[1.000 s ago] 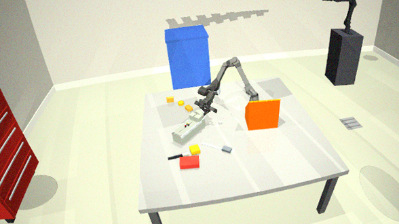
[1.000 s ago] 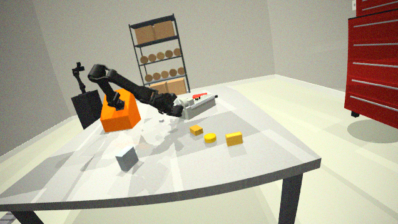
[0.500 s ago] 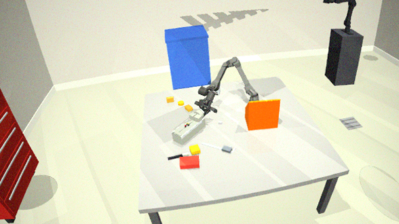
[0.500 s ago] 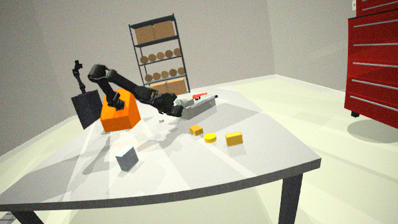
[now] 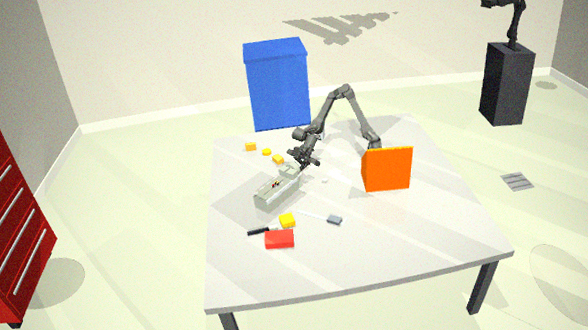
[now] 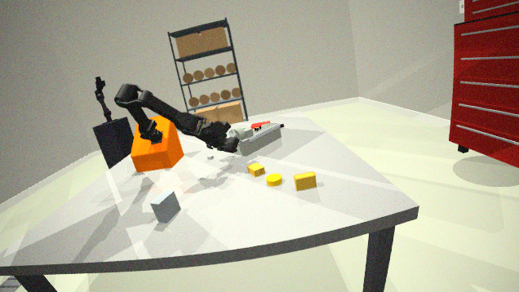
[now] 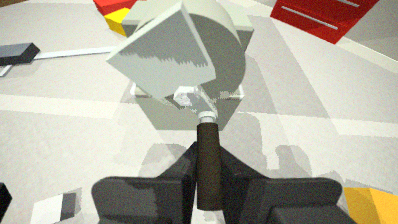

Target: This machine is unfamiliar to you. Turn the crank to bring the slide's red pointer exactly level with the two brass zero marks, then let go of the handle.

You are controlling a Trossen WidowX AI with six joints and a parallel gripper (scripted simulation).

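The dark brown crank handle lies 30 mm above my gripper tip, 10 mm to the right of it and 10 mm behind it. Also, from my gripper tip: yellow block (330 mm to the left, 60 mm ahead, 20 mm below); then grey cube (390 mm to the right, 160 mm behind); then red pointer (160 mm to the left, 110 mm ahead, 50 mm above).
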